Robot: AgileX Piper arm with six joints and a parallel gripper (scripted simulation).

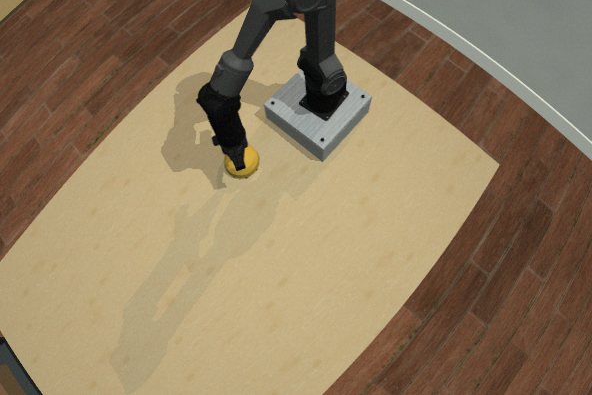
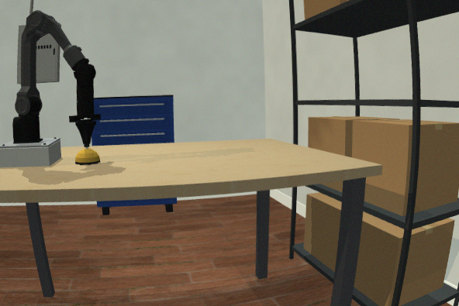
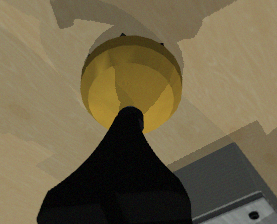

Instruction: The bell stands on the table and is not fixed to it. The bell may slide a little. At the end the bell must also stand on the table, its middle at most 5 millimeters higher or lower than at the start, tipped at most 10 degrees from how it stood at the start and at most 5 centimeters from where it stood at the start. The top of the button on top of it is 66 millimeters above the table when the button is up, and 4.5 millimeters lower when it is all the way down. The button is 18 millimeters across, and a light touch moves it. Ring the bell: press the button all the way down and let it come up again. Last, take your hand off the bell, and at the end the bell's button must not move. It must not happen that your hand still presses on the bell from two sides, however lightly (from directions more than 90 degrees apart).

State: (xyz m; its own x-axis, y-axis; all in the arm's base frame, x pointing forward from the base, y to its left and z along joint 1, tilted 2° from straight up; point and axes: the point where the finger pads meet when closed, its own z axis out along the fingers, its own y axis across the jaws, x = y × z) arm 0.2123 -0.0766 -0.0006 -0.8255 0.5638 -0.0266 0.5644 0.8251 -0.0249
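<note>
Right now the button is 2 cm below my hand. Also, from my hand: yellow dome bell (3 cm below).
</note>
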